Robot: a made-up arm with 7 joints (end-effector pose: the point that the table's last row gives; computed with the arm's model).
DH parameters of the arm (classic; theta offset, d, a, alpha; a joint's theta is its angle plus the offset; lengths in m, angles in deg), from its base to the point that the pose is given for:
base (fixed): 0 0.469 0.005 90
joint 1: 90 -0.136 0.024 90
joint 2: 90 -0.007 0.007 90
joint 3: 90 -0.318 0.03 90
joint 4: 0 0.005 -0.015 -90
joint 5: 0 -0.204 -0.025 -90
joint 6: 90 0.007 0.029 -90
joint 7: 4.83 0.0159 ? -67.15
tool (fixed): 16.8 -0.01 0 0
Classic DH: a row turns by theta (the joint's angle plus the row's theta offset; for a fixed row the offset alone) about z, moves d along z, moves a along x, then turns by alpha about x.
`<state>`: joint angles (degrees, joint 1 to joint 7).
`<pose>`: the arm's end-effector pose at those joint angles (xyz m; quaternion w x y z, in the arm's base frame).
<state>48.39 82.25 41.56 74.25 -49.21 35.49 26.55</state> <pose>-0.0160 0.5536 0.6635 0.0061 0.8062 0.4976 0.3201</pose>
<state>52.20 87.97 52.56 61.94 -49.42 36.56 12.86</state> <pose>-0.0908 0.5785 0.6472 0.0649 0.6727 0.6012 0.4265</pose>
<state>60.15 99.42 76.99 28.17 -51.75 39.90 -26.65</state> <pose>-0.1747 0.6238 0.5562 0.2101 0.3248 0.7888 0.4777</pose>
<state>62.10 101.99 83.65 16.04 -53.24 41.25 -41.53</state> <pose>-0.1642 0.6360 0.5275 0.2352 0.2462 0.8380 0.4264</pose>
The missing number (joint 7, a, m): -0.0219
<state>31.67 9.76 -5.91 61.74 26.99 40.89 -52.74</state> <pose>0.3813 0.1627 0.1909 0.4812 0.8015 0.3532 -0.0358</pose>
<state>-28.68 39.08 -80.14 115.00 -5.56 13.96 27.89</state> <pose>-0.1074 0.1171 0.1375 0.3728 0.3027 -0.5763 -0.6613</pose>
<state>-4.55 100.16 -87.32 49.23 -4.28 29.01 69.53</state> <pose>0.0308 0.6709 0.4188 0.0231 -0.1255 -0.4517 0.8830</pose>
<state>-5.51 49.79 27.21 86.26 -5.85 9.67 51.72</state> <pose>0.1963 0.5171 0.3279 0.2302 0.9163 -0.1536 -0.2896</pose>
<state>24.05 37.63 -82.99 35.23 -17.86 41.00 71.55</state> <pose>0.2376 0.3732 0.0635 0.0095 0.3697 0.1507 -0.9168</pose>
